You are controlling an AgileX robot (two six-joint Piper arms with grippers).
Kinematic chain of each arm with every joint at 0, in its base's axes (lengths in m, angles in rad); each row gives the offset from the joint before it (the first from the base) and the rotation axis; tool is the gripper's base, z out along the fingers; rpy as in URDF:
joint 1: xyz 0 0 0.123 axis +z
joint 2: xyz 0 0 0 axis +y
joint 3: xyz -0.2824 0 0.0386 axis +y
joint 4: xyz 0.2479 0 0.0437 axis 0.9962 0 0.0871
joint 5: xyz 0 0 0 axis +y
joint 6: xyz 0.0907 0 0.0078 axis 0.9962 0 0.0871
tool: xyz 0 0 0 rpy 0 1.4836 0
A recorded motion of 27 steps. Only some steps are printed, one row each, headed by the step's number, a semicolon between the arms.
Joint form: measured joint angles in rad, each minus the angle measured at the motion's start. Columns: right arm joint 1, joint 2, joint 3, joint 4, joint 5, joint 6; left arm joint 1, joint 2, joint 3, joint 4, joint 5, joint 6.
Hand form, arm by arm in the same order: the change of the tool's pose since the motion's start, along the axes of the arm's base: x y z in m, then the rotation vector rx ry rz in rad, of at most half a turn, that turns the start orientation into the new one. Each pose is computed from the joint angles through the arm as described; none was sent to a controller.
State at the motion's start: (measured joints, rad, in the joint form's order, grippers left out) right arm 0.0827 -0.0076 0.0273 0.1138 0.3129 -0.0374; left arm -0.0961 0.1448 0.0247 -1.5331 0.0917 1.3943
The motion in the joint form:
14: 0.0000 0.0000 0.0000 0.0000 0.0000 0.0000; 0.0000 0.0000 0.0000 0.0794 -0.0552 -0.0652
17: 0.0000 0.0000 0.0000 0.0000 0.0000 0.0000; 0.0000 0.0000 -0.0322 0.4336 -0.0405 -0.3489
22: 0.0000 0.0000 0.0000 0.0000 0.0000 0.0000; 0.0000 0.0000 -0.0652 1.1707 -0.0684 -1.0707
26: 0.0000 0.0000 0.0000 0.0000 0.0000 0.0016; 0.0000 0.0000 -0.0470 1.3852 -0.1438 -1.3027
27: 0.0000 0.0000 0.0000 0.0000 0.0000 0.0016; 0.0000 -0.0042 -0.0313 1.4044 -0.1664 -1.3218
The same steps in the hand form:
14: 0.0000 0.0000 0.0000 0.0000 0.0000 0.0000; 0.0008 0.0050 -0.0001 0.0187 -0.0019 0.0540
17: 0.0000 0.0000 0.0000 0.0000 0.0000 0.0000; 0.0006 0.0042 0.0091 0.0861 -0.0266 0.0391
22: 0.0000 0.0000 0.0000 0.0000 0.0000 0.0000; 0.0008 0.0076 0.0205 0.0994 -0.0616 0.0769
26: 0.0000 0.0000 0.0000 0.0015 0.0002 -0.0004; 0.0013 0.0091 0.0209 0.0754 -0.1131 0.0964
27: 0.0000 0.0000 0.0000 0.0015 0.0002 -0.0004; 0.0011 0.0093 0.0179 0.0742 -0.1240 0.0987

